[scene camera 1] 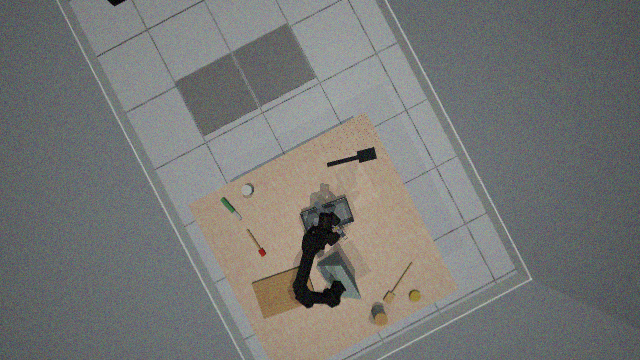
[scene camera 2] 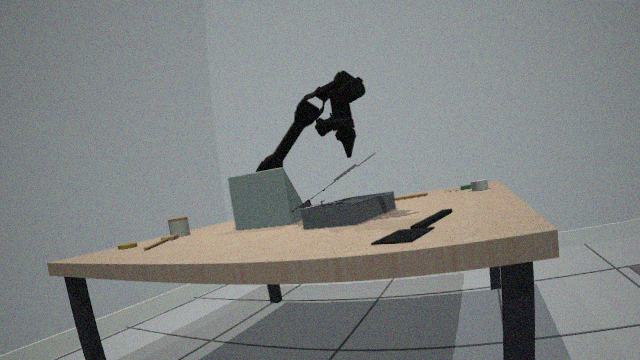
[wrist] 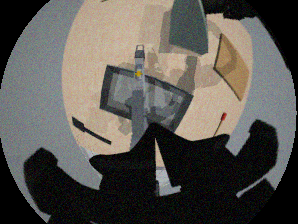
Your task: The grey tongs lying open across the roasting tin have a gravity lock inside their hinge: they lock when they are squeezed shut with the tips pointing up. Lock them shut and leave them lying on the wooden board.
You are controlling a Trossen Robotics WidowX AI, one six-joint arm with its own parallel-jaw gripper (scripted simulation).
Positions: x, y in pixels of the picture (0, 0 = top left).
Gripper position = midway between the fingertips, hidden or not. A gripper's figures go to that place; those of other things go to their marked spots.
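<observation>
My gripper [scene camera 2: 349, 157] is 116 cm from the lens. A dark roasting tin [scene camera 2: 338, 214] is 99 cm from the lens; a black spatula [scene camera 2: 418, 229] is 72 cm from the lens. The marked spots on the dark roasting tin and the black spatula are 32 cm apart.
</observation>
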